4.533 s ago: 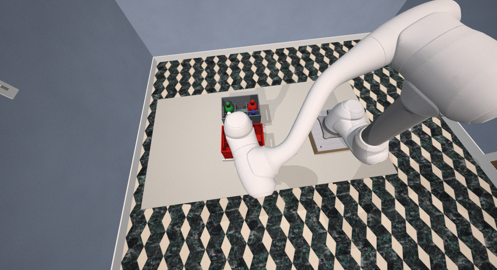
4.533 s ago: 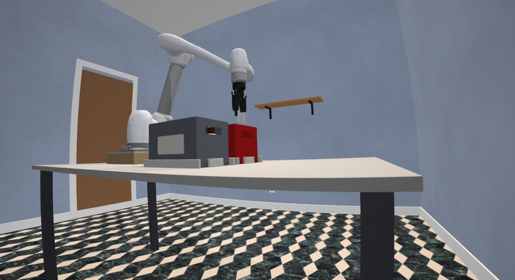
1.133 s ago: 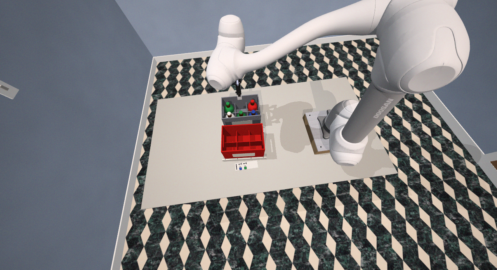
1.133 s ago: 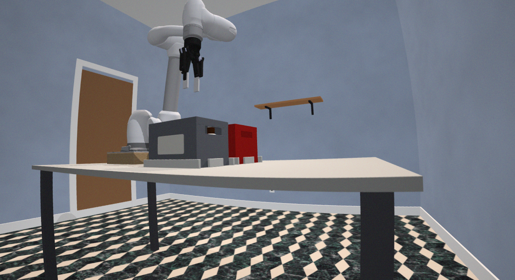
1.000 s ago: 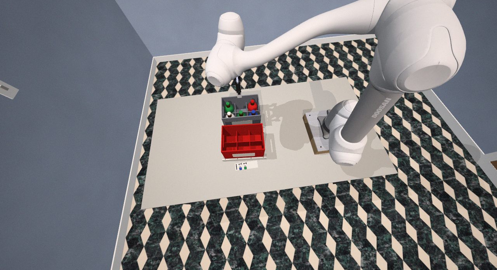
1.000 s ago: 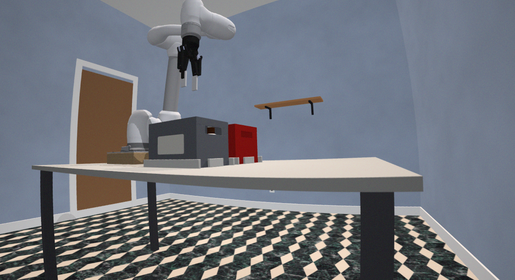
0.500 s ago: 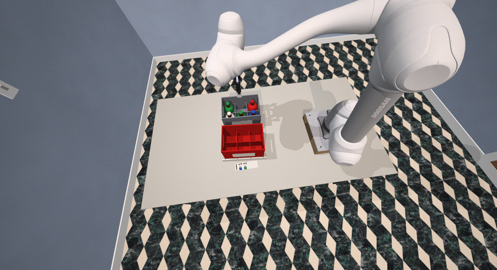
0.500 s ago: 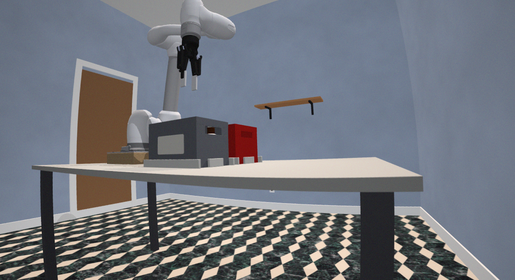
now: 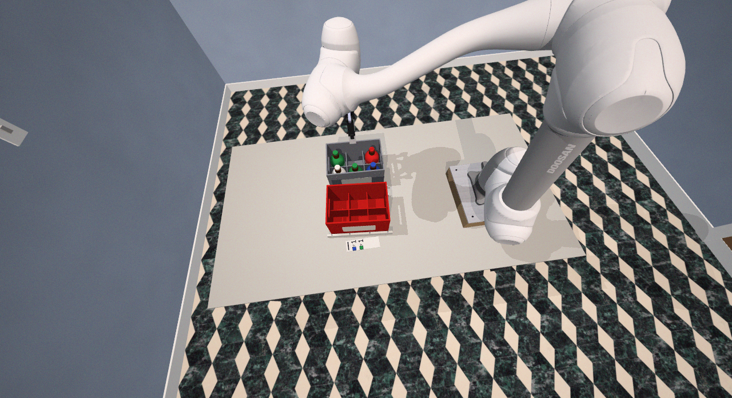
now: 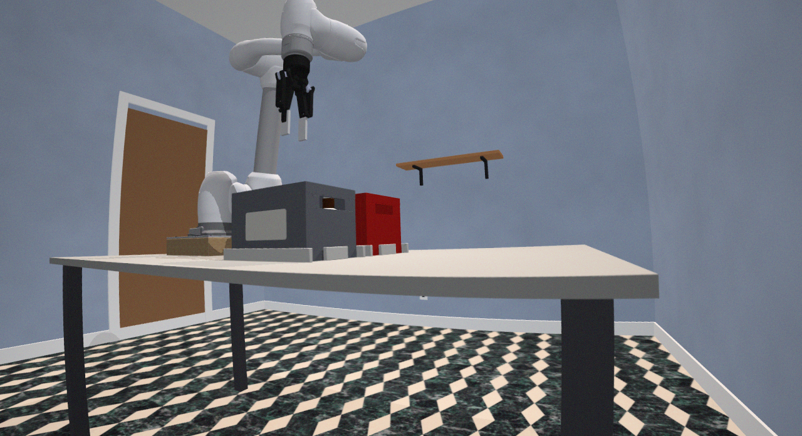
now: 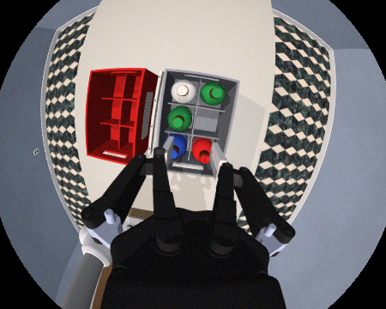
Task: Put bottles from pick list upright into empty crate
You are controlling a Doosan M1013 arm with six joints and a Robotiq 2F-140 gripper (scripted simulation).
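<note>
Right now the blue-label bottle is 270 mm below my hand, 80 mm behind it and 40 mm to the left of it. Round my hand: white-label bottle: 270 mm below, 90 mm ahead, 40 mm to the left; red-label bottle: 270 mm below, 90 mm behind, 50 mm to the right; grey crate: 270 mm below, 10 mm to the right.
</note>
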